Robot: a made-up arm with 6 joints. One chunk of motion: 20 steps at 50 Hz.
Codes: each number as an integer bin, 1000 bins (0 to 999) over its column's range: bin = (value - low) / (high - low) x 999, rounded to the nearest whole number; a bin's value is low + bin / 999 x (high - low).
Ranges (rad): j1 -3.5..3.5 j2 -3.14..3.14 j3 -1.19..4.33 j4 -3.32..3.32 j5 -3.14..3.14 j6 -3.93..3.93
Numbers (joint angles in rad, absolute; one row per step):
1: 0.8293 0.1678 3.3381 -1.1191 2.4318 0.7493
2: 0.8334 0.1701 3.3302 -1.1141 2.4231 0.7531
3: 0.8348 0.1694 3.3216 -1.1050 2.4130 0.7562
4: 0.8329 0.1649 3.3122 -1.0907 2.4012 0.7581
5: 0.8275 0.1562 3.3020 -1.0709 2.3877 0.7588
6: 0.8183 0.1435 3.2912 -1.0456 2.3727 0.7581
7: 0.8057 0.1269 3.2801 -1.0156 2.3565 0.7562
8: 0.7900 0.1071 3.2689 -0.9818 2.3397 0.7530
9: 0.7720 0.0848 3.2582 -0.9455 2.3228 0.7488
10: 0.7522 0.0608 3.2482 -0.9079 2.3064 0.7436
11: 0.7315 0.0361 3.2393 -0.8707 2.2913 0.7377
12: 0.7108 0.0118 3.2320 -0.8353 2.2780 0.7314
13: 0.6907 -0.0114 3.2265 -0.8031 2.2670 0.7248
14: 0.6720 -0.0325 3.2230 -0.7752 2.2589 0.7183
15: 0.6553 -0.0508 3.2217 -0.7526 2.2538 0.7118
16: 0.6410 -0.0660 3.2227 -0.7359 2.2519 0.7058
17: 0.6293 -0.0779 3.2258 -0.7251 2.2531 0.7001
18: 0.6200 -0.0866 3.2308 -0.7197 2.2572 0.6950
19: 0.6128 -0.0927 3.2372 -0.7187 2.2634 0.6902
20: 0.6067 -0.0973 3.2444 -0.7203 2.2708 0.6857
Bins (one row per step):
1: 618 526 819 331 886 595
2: 618 527 818 332 885 595
3: 619 526 817 333 883 596
4: 618 526 815 335 881 596
5: 618 524 813 338 879 596
6: 616 522 811 342 877 596
7: 614 520 809 347 874 596
8: 612 517 807 352 872 595
9: 610 513 805 357 869 595
10: 607 509 803 363 866 594
11: 604 505 802 369 864 593
12: 601 501 800 374 862 592
13: 598 498 799 379 860 592
14: 595 494 799 383 859 591
15: 593 491 798 386 858 590
16: 591 489 799 389 858 589
17: 589 487 799 390 858 588
18: 588 486 800 391 859 588
19: 587 485 801 391 860 587
20: 586 484 803 391 861 587

